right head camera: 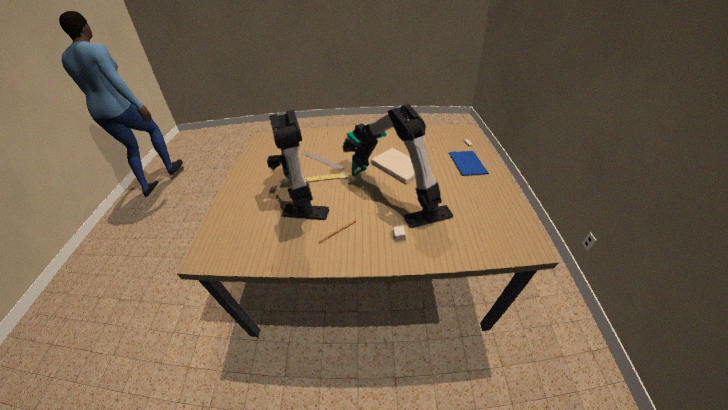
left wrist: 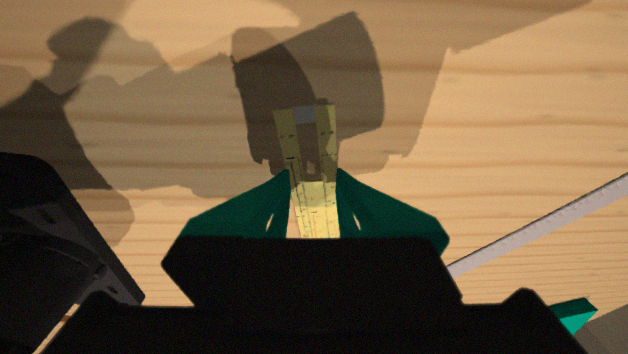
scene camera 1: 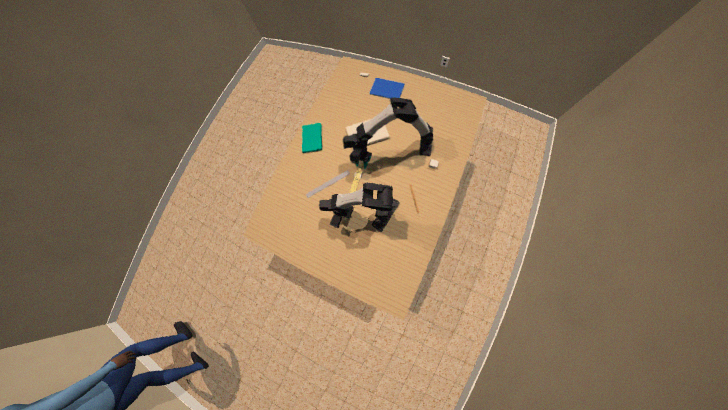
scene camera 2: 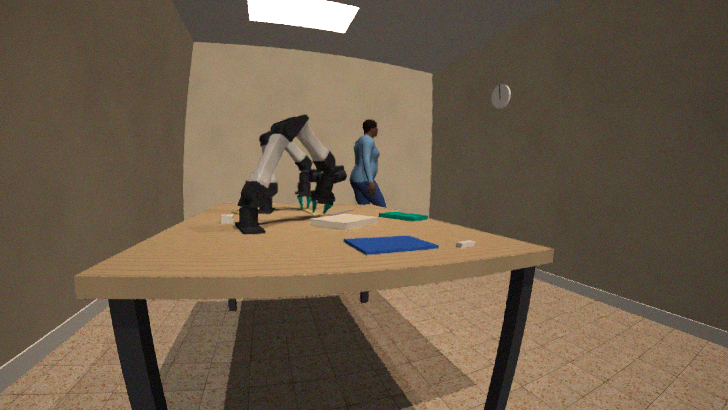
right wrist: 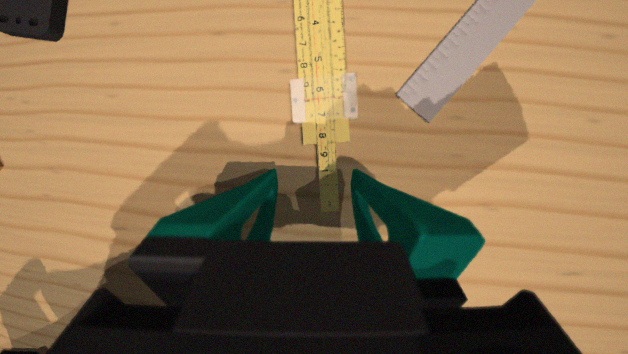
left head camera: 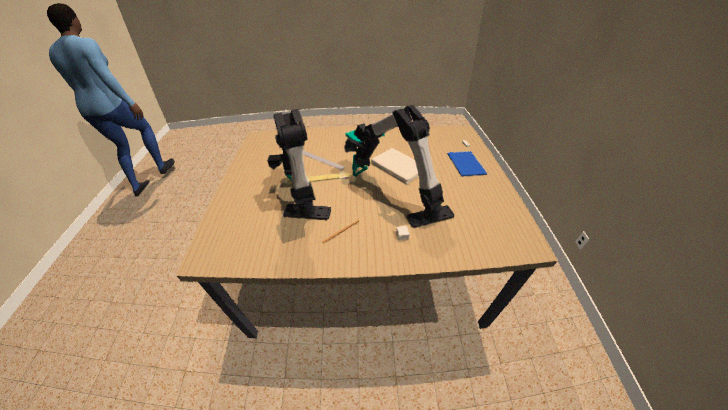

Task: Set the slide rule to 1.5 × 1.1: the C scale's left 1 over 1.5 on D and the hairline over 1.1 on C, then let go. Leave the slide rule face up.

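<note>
The yellow slide rule lies face up on the table. Its slide sticks out past the body end near my right gripper. The cursor, clear with white side bars, sits near that end; its red hairline lies between 6 and 7 on the slide. My left gripper is shut on the rule's body near the other end. My right gripper is open, fingers either side of the protruding slide, apart from it. The 1.5 alignment is too small to read.
A grey ruler lies beside the rule. A cream block, green book, blue book, white cube and orange pencil are on the table. A person stands beyond it.
</note>
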